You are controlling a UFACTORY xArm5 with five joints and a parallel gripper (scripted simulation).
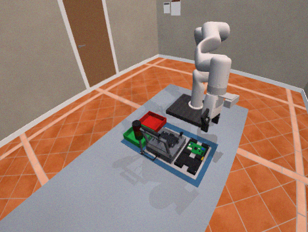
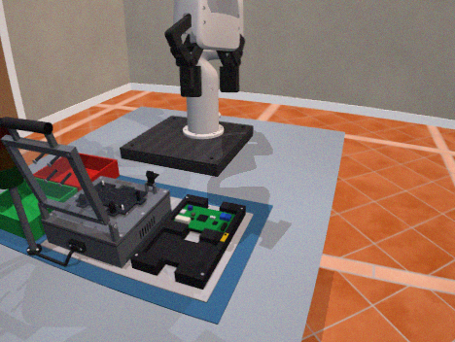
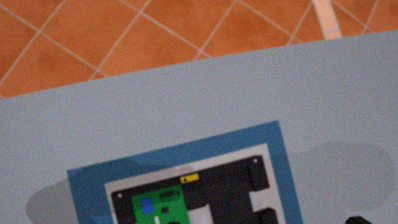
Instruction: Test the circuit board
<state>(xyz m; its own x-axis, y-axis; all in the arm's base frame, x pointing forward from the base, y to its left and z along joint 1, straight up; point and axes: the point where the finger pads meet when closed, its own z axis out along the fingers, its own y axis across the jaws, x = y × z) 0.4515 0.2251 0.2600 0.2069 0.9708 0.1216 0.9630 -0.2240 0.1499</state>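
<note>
My gripper is now 60 mm past the green circuit board, 50 mm to the left of it and 270 mm above it. From my hand the other things lie so: green bin (50 mm ahead, 410 mm to the right, 280 mm below); black catch (60 mm behind, 160 mm to the right, 210 mm below); clear lid (130 mm ahead, 210 mm to the right, 110 mm below).
</note>
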